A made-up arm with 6 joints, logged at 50 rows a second.
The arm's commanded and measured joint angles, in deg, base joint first. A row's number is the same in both.
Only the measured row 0 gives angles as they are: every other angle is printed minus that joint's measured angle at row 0.
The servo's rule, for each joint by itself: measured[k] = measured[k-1] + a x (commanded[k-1-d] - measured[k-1]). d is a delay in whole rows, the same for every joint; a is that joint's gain. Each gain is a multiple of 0.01, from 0.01 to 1. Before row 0 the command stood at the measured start. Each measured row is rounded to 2 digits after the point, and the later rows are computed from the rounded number. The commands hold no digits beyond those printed.
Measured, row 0:
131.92, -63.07, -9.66, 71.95, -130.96, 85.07
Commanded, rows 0 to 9:
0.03, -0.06, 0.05, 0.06, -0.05, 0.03
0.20, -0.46, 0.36, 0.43, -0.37, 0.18
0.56, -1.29, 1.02, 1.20, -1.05, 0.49
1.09, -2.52, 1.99, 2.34, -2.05, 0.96
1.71, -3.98, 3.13, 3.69, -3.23, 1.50
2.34, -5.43, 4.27, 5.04, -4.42, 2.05
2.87, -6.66, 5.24, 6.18, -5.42, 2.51
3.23, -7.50, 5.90, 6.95, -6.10, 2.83
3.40, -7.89, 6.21, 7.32, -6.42, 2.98
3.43, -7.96, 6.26, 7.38, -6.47, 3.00
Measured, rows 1 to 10:
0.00, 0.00, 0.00, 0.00, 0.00, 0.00
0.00, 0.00, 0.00, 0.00, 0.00, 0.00
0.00, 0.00, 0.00, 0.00, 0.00, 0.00
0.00, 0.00, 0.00, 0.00, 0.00, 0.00
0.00, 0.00, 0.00, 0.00, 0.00, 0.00
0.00, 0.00, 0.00, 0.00, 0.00, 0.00
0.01, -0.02, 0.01, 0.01, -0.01, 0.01
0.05, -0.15, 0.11, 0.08, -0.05, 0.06
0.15, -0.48, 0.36, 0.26, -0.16, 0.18
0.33, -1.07, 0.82, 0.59, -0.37, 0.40
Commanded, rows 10 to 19:
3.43, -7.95, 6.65, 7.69, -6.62, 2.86
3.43, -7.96, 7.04, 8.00, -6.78, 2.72
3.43, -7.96, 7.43, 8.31, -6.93, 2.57
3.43, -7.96, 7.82, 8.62, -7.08, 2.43
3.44, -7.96, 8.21, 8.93, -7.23, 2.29
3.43, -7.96, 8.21, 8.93, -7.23, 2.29
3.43, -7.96, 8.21, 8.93, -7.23, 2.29
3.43, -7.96, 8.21, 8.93, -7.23, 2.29
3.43, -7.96, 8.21, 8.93, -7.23, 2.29
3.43, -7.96, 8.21, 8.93, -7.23, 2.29
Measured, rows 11 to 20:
0.59, -1.91, 1.47, 1.09, -0.68, 0.71
0.92, -2.93, 2.25, 1.72, -1.09, 1.09
1.29, -4.01, 3.09, 2.43, -1.57, 1.49
1.66, -5.02, 3.88, 3.15, -2.07, 1.87
1.99, -5.85, 4.53, 3.82, -2.55, 2.18
2.26, -6.46, 5.01, 4.39, -2.98, 2.41
2.48, -6.89, 5.47, 4.92, -3.38, 2.54
2.66, -7.20, 5.91, 5.41, -3.75, 2.59
2.81, -7.42, 6.34, 5.87, -4.10, 2.58
2.93, -7.58, 6.75, 6.31, -4.43, 2.54

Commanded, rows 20 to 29:
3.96, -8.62, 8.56, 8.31, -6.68, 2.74
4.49, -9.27, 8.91, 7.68, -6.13, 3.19
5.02, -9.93, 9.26, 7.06, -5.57, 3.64
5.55, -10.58, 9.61, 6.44, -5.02, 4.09
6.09, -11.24, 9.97, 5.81, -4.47, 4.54
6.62, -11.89, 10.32, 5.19, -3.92, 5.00
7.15, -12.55, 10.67, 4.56, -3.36, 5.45
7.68, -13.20, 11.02, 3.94, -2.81, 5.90
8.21, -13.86, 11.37, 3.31, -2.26, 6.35
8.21, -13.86, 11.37, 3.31, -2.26, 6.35
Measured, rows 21 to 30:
3.03, -7.69, 7.16, 6.73, -4.74, 2.47
3.11, -7.77, 7.45, 7.08, -5.01, 2.42
3.17, -7.83, 7.66, 7.38, -5.25, 2.38
3.22, -7.87, 7.81, 7.63, -5.47, 2.35
3.26, -7.90, 7.92, 7.84, -5.66, 2.33
3.29, -7.92, 8.00, 8.01, -5.83, 2.32
3.42, -8.12, 8.16, 8.06, -5.92, 2.44
3.62, -8.45, 8.37, 8.00, -5.94, 2.65
3.89, -8.88, 8.62, 7.85, -5.90, 2.93
4.21, -9.37, 8.90, 7.62, -5.80, 3.25

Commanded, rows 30 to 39:
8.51, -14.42, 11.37, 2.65, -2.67, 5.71
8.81, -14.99, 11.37, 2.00, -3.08, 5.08
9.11, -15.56, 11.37, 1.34, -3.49, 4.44
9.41, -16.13, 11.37, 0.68, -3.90, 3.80
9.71, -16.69, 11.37, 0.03, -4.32, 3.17
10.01, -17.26, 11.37, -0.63, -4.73, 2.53
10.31, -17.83, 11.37, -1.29, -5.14, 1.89
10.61, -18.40, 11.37, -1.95, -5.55, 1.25
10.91, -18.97, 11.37, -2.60, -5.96, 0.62
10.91, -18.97, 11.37, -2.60, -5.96, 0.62
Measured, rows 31 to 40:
4.57, -9.91, 9.20, 7.33, -5.65, 3.61
4.96, -10.48, 9.51, 6.99, -5.46, 4.00
5.38, -11.08, 9.83, 6.60, -5.23, 4.41
5.82, -11.69, 10.16, 6.17, -4.96, 4.83
6.27, -12.32, 10.50, 5.71, -4.66, 5.26
6.64, -12.77, 10.74, 5.33, -4.40, 5.57
7.00, -13.25, 10.92, 4.90, -4.21, 5.61
7.34, -13.75, 11.05, 4.44, -4.09, 5.46
7.68, -14.27, 11.14, 3.94, -4.02, 5.17
8.01, -14.81, 11.20, 3.42, -4.01, 4.79

